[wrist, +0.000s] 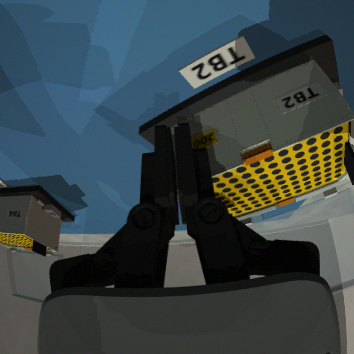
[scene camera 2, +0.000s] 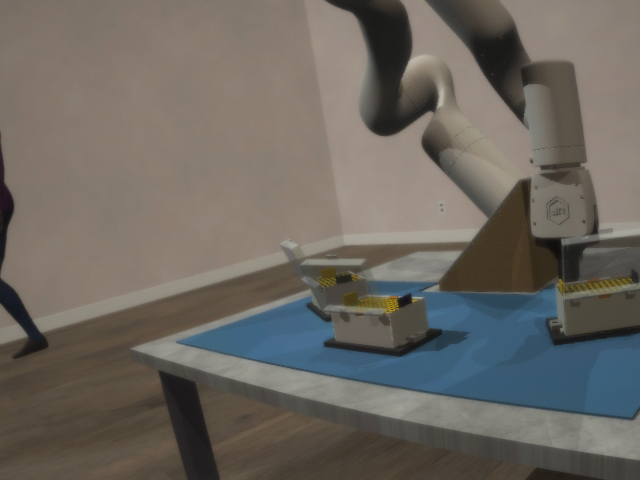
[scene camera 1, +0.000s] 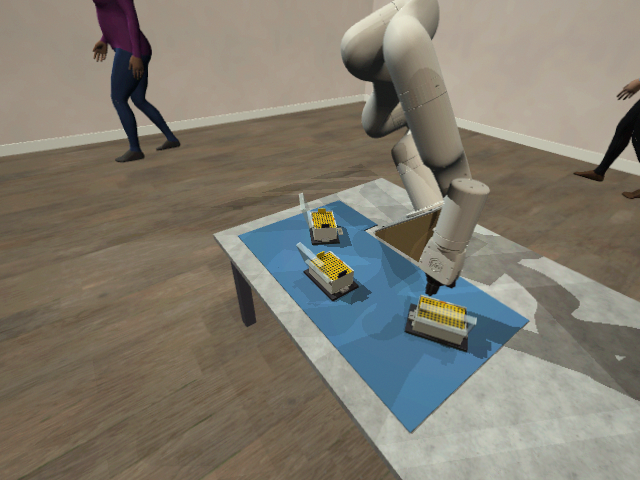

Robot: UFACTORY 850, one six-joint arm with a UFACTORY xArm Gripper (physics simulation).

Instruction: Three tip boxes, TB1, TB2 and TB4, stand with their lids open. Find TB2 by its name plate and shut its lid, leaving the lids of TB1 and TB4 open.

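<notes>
TB2, a grey box with yellow tips, shows its name plate in the wrist view. Its clear lid is open, raised on the hinge side opposite the name plate. My gripper is shut and empty, beside one end of TB2, over its near corner in the wrist view. TB4 is at the left there, its lid open. Two more boxes with raised lids, the middle one and the far one, are TB1 and TB4; their plates are unreadable in the scene views.
The boxes stand on a blue mat on a grey table. The arm's brown wedge-shaped base stands beside the mat. A person in a purple top stands on the floor behind the table; another person's legs show at the right.
</notes>
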